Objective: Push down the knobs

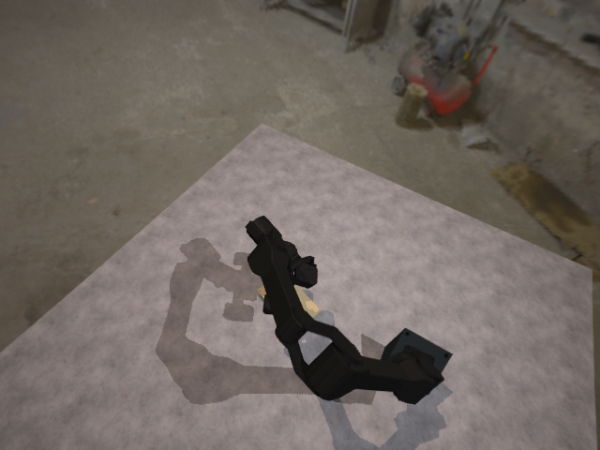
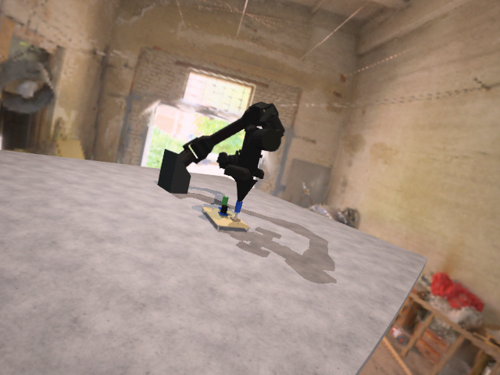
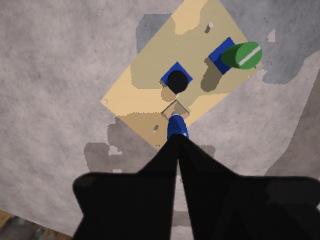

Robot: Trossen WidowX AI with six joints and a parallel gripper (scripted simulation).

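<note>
Right now my gripper tip is 80 mm past the potentiometer, 20 mm to the right of it and 30 mm above it. The rest, counted from my gripper tip: blue knob 10 mm below.
</note>
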